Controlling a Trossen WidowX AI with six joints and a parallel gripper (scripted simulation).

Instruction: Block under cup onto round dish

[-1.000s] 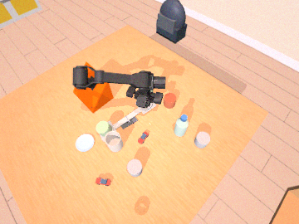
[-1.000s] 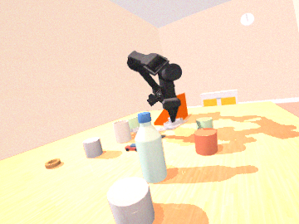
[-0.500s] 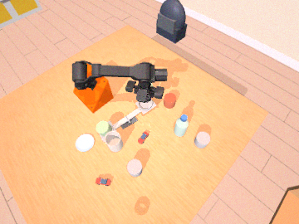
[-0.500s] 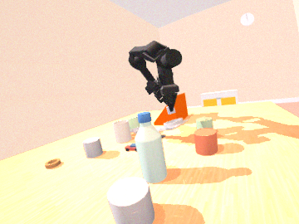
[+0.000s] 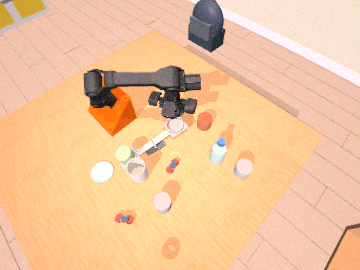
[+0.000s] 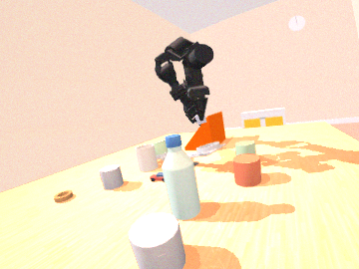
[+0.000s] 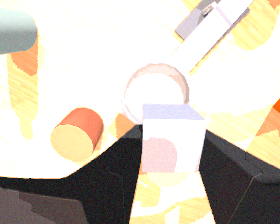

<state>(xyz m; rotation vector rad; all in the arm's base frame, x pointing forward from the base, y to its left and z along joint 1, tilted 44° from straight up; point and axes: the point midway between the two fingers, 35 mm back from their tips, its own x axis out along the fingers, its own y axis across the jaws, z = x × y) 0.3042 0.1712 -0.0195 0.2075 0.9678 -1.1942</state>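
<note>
My gripper tip is now 8 cm past the round white dish, 37 cm to the left of it and 17 cm above it. The rest, counted from my gripper tip: small balance: 2 cm behind, 12 cm to the right, 15 cm below; then balance beam: 2 cm behind, 12 cm to the right, 13 cm below; then pale block: right at my gripper tip.
</note>
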